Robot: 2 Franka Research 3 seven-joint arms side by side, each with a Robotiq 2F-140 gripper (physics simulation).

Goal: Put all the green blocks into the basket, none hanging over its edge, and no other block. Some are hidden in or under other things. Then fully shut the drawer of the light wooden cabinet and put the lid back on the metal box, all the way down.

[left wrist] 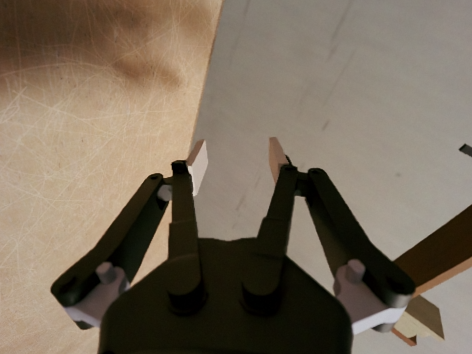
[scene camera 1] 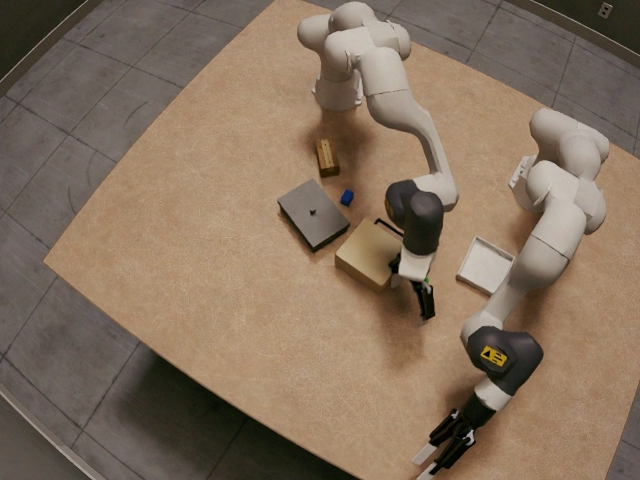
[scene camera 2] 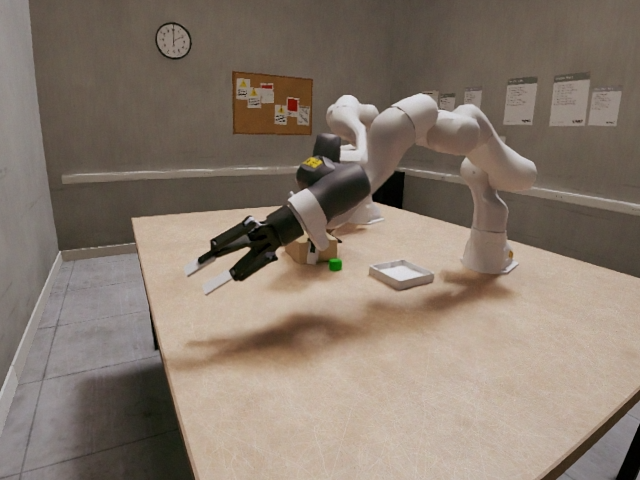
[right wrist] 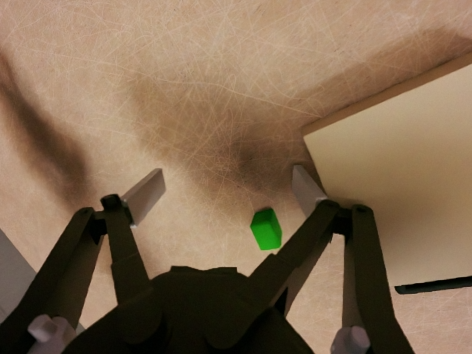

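Observation:
A green block [scene camera 1: 427, 280] [scene camera 2: 335, 264] [right wrist: 266, 231] lies on the table beside the light wooden cabinet [scene camera 1: 364, 250] [scene camera 2: 296, 252] [right wrist: 425, 170]; the cabinet's drawer front is hidden. My right gripper [scene camera 1: 409, 303] [right wrist: 227, 178] is open and empty above the table by the cabinet's corner, with the block nearer the palm side in its wrist view. The white basket [scene camera 1: 472, 287] [scene camera 2: 383, 277] shows no block inside; my left arm covers part of it. The grey metal box [scene camera 1: 305, 224] has a knobbed lid [scene camera 1: 323, 219] on top. My left gripper [scene camera 1: 419, 469] [scene camera 2: 196, 283] [left wrist: 237, 150] is open and empty near the table edge.
A blue block [scene camera 1: 346, 197] lies between the metal box and a small brown wooden box [scene camera 1: 327, 158]. A black handle [scene camera 1: 388, 226] [right wrist: 434, 285] stands off one side of the cabinet. My left forearm reaches past the basket.

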